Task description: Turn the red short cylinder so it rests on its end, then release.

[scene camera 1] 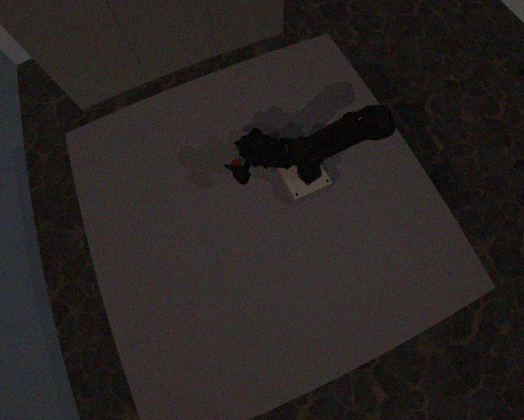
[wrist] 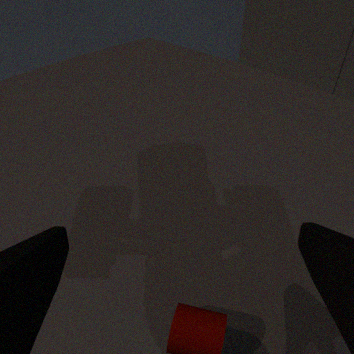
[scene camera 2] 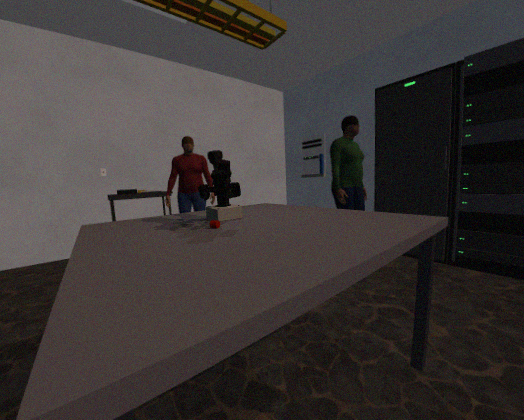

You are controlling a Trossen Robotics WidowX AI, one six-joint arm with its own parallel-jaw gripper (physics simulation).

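The red short cylinder [scene camera 1: 235, 163] [scene camera 2: 214, 224] [wrist: 197, 330] lies on its side on the table. In the wrist view it is at the bottom, slightly right of the middle, and its lower part is cut off by the frame edge. My gripper [scene camera 2: 219, 190] [wrist: 185, 236] is open with nothing between its fingers; the two dark fingers stand wide apart at the left and right of the wrist view. In scene camera 2 the gripper is above the cylinder and apart from it. In scene camera 1 the gripper partly hides the cylinder.
The pale base block [scene camera 1: 310, 189] [scene camera 2: 224, 214] of the arm stands on the grey table [scene camera 1: 280, 280] [scene camera 2: 200, 280], close to the cylinder. Shadows of the arm fall on the table. Two people [scene camera 2: 190, 172] [scene camera 2: 348, 165] and dark server cabinets [scene camera 2: 415, 150] stand beyond the table.
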